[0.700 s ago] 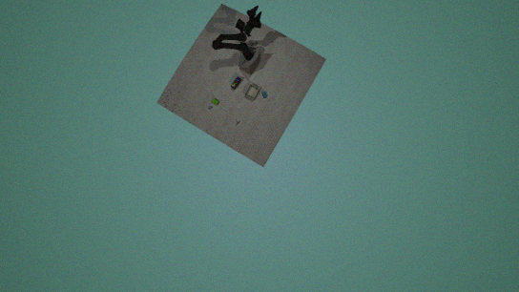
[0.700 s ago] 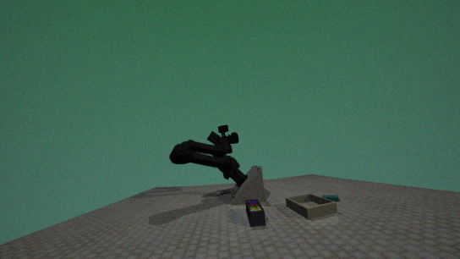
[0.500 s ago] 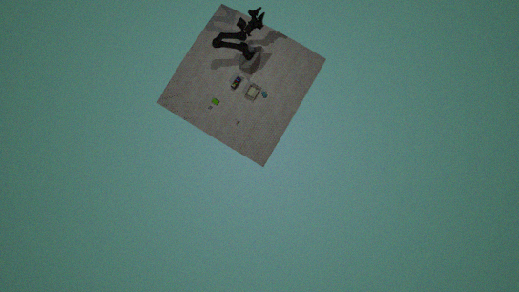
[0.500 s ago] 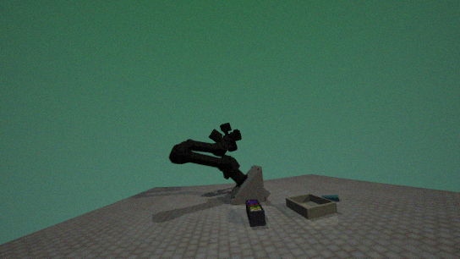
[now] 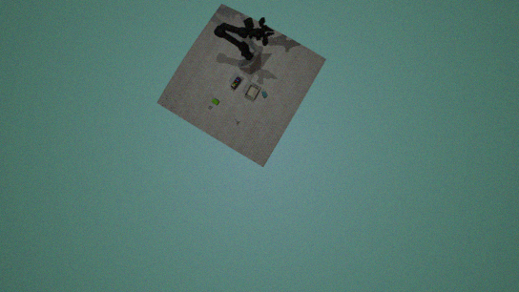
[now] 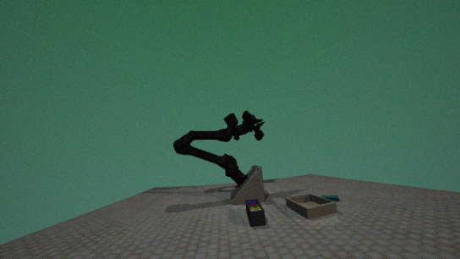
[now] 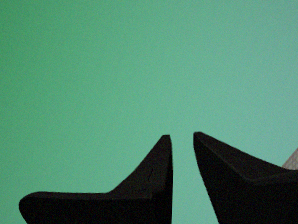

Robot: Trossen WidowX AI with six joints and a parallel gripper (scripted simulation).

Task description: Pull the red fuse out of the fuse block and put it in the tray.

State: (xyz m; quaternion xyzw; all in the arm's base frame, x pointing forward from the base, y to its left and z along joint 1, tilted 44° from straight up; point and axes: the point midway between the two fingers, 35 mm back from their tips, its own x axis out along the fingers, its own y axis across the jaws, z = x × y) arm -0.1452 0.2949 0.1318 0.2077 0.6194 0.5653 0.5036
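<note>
Right now the red fuse is 39 cm ahead of my gripper tip, 12 cm to the right of it and 37 cm below it. Also, from my gripper tip: tan tray (37 cm ahead, 6 cm to the left, 40 cm below); teal block (31 cm ahead, 17 cm to the left, 39 cm below); green piece (67 cm ahead, 17 cm to the right, 39 cm below).
</note>
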